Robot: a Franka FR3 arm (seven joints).
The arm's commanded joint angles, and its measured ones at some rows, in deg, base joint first. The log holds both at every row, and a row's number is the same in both.
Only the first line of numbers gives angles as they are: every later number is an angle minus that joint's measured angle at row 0.
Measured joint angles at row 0:
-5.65 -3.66 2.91 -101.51 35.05 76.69 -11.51
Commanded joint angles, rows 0 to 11:
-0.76 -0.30 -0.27 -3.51 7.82 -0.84 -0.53
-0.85 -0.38 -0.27 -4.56 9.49 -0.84 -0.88
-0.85 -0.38 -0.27 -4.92 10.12 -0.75 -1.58
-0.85 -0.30 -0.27 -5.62 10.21 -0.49 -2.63
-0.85 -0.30 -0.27 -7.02 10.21 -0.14 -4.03
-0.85 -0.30 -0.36 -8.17 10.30 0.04 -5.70
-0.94 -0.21 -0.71 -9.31 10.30 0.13 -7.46
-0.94 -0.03 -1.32 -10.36 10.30 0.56 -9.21
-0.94 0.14 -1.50 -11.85 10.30 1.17 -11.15
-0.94 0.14 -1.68 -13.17 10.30 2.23 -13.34
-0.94 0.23 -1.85 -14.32 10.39 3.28 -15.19
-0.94 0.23 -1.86 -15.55 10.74 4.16 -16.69
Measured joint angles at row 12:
-0.18 0.92 -1.85 -10.93 8.63 1.19 -11.27
